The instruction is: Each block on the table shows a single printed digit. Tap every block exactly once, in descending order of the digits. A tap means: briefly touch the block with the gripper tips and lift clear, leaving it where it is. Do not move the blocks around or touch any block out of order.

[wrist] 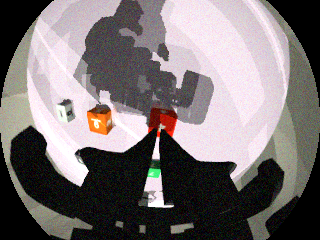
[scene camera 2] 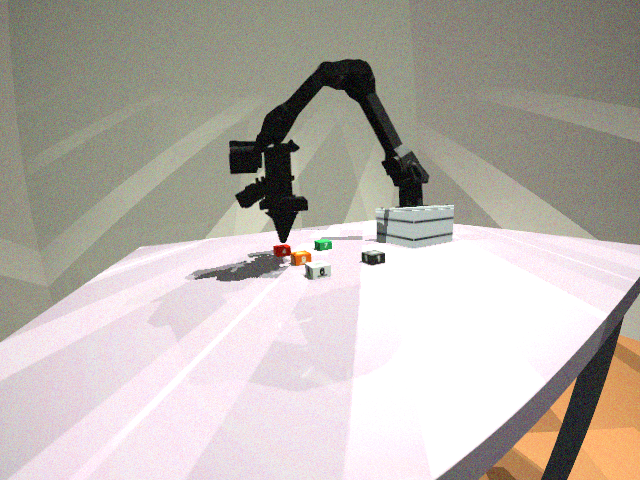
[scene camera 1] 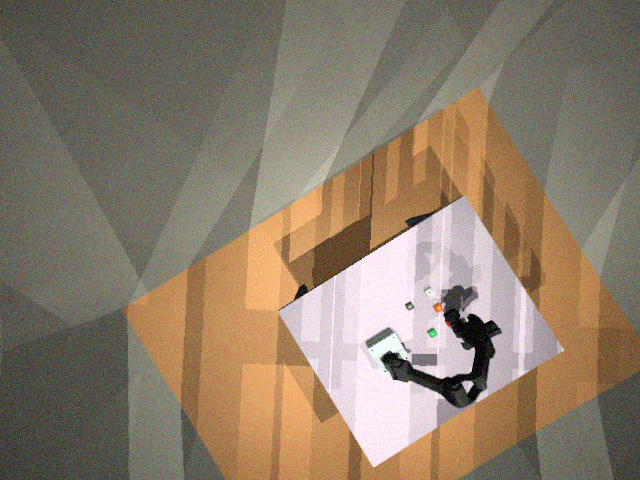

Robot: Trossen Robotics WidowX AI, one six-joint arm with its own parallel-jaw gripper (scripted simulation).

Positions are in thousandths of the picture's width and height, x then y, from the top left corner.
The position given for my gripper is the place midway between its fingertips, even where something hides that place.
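Nothing is held in my gripper (scene camera 2: 443, 505), and it is shut. I can see the gripper in the wrist view as well (wrist: 495, 552).
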